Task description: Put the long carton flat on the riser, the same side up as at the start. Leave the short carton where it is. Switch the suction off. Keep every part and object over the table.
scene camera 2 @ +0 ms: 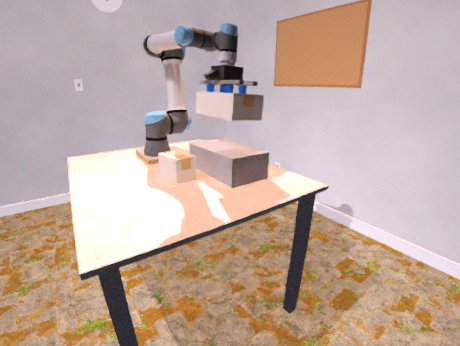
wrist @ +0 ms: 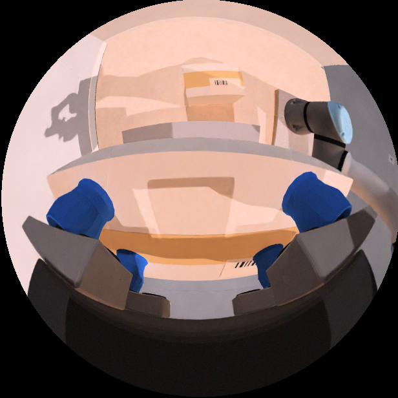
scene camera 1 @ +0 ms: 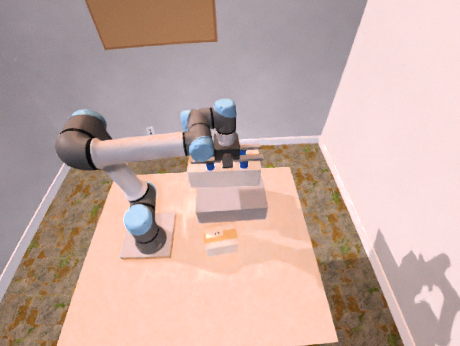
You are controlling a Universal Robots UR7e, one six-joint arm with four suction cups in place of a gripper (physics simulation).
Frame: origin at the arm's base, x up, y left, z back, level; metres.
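Where they show: arm's base, origin of the base link: (scene camera 2: pixel 157 153) (scene camera 1: pixel 151 240).
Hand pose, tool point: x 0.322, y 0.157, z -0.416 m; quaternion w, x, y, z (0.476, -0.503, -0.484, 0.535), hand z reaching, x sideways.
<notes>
Each offset is from my tool point to the top centre of the thing. Level surfaces: height alone.
The long carton @(dx +0.018, dy +0.018, dz +0.011 m) (scene camera 1: pixel 225 178) (scene camera 2: pixel 215 104) (wrist: pixel 190 200) hangs level in the air, its orange tape strip and barcode label facing up in the wrist view. My gripper (scene camera 1: pixel 227 161) (scene camera 2: pixel 226 88) (wrist: pixel 200 235) has its blue suction cups against the carton's top and holds it. The grey riser @(dx -0.230, dy -0.002, dz -0.010 m) (scene camera 1: pixel 215 197) (scene camera 2: pixel 250 168) (wrist: pixel 215 131) stands on the table below, with a clear air gap under the carton in the second scene view; the carton hides part of it in the wrist view. The short carton @(dx -0.247, dy -0.220, dz +0.070 m) (scene camera 1: pixel 221 246) (scene camera 2: pixel 175 167) (wrist: pixel 212 92) stands on the table, taped side up, beside the riser.
The arm's base plate (scene camera 1: pixel 167 230) (scene camera 2: pixel 143 155) stands on the table @(dx -0.350 m) (scene camera 1: pixel 200 300) (scene camera 2: pixel 115 200), left of the riser and short carton in the first scene view. A brown board (scene camera 1: pixel 160 22) (scene camera 2: pixel 322 47) hangs on the wall.
</notes>
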